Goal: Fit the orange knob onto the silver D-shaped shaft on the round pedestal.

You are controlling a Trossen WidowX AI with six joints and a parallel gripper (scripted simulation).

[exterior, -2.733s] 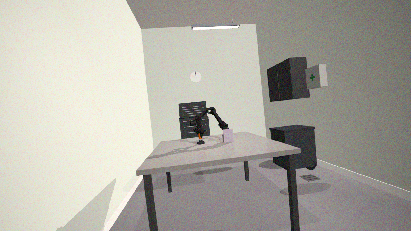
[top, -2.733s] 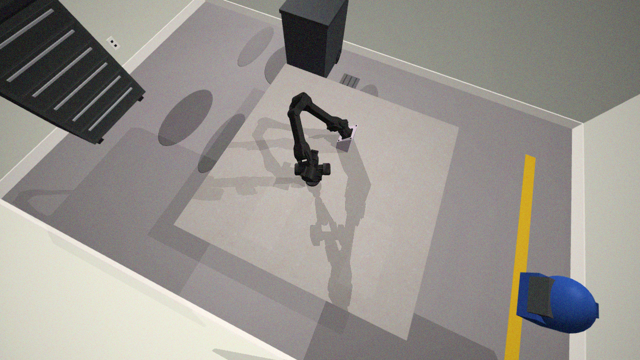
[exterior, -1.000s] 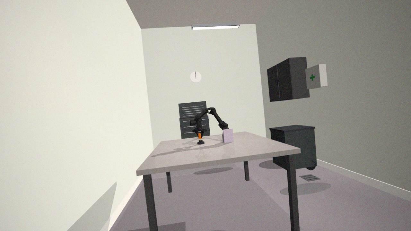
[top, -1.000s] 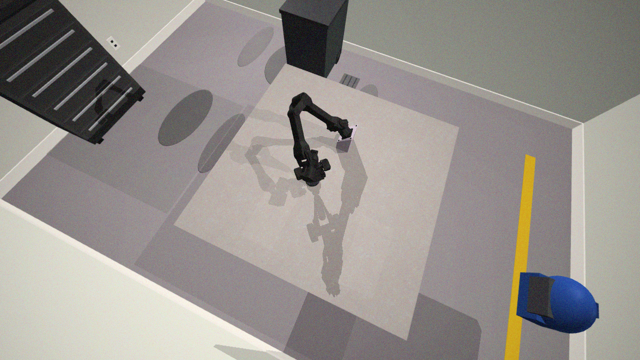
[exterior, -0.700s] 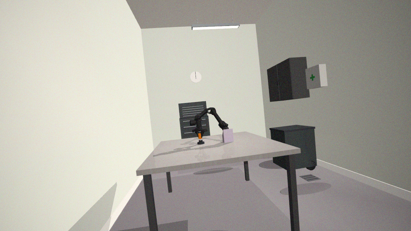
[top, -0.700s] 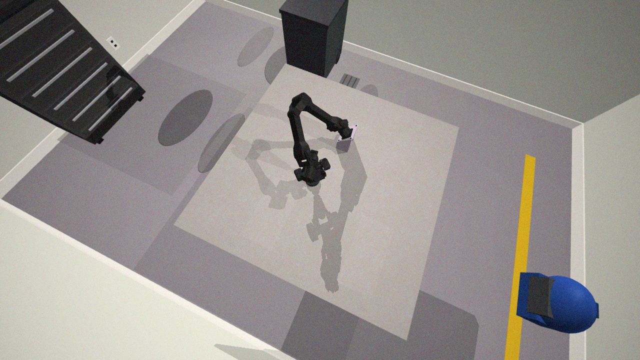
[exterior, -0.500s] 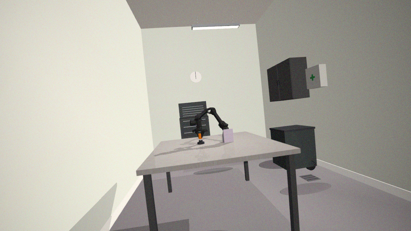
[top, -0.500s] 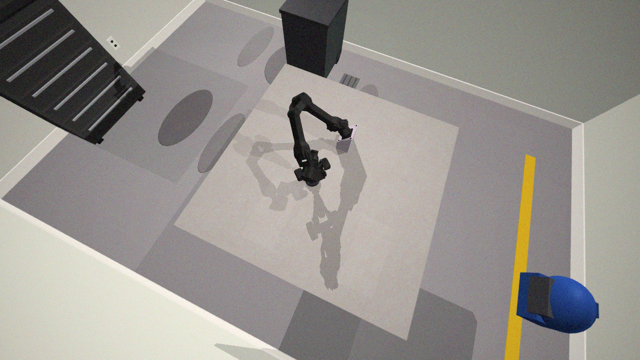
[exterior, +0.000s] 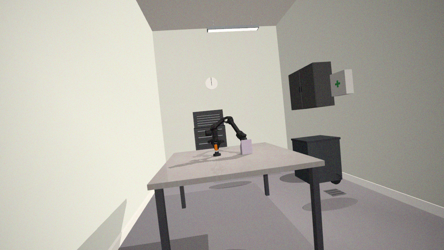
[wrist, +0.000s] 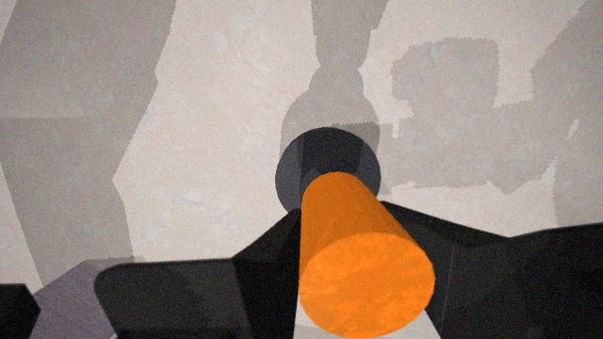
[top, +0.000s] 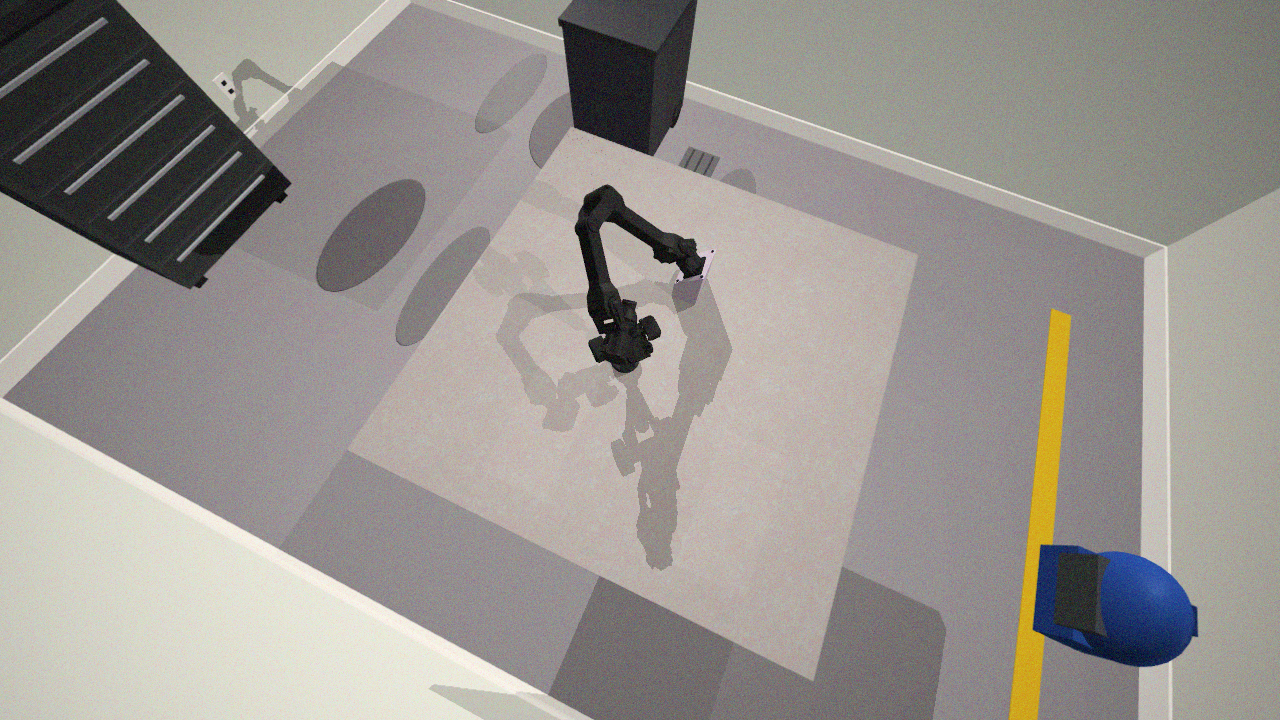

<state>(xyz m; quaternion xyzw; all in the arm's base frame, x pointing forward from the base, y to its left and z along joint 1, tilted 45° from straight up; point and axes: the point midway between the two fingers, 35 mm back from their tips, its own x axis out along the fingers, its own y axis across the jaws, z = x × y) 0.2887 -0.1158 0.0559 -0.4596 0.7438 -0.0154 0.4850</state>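
Now: the orange knob 30 mm above my gripper tip. Also, from my gripper tip: dark round pedestal (40 mm below).
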